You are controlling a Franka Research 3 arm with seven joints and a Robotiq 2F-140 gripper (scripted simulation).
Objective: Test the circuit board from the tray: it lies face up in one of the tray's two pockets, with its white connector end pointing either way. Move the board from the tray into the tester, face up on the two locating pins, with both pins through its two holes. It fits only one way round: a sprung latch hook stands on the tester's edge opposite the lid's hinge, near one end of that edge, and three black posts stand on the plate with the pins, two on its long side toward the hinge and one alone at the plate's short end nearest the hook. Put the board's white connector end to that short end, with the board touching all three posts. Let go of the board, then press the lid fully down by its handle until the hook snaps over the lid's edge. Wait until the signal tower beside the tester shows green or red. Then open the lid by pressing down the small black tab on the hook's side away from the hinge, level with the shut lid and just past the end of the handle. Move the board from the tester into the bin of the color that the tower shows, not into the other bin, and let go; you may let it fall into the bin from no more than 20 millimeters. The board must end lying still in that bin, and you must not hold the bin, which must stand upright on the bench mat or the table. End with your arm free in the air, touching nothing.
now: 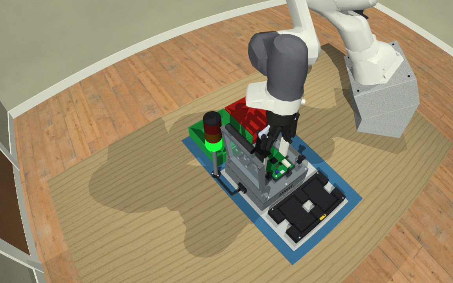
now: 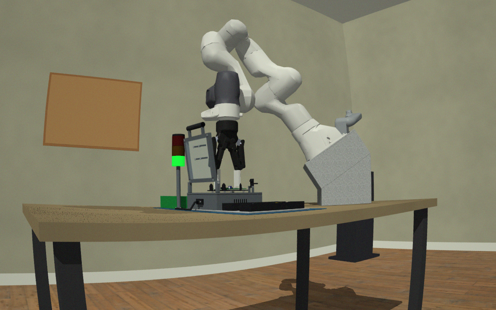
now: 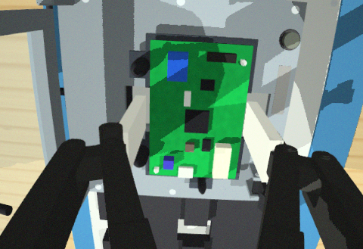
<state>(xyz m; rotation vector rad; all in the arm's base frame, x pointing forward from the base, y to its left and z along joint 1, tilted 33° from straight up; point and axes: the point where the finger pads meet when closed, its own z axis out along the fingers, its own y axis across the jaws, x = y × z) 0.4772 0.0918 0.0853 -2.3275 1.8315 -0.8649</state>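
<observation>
The green circuit board lies 20 mm below my hand. From my hand the other things lie so: clear lid (110 mm ahead, 20 mm to the left, 90 mm above); then latch hook (70 mm behind, 50 mm to the left, 10 mm below); then tester plate (10 mm to the left, 30 mm below).
</observation>
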